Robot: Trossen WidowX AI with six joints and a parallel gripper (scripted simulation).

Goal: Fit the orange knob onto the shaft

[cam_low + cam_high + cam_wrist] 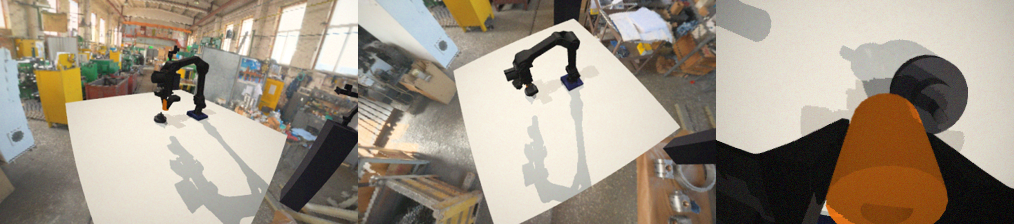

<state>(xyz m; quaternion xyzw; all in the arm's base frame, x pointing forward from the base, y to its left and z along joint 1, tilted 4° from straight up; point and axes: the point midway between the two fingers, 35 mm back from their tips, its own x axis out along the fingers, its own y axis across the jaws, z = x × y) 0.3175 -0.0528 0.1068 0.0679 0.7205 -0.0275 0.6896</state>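
The pedestal lies 80 mm below my gripper tip, 50 mm to the right of it and 10 mm behind it. Round my gripper tip: orange knob: 20 mm above.
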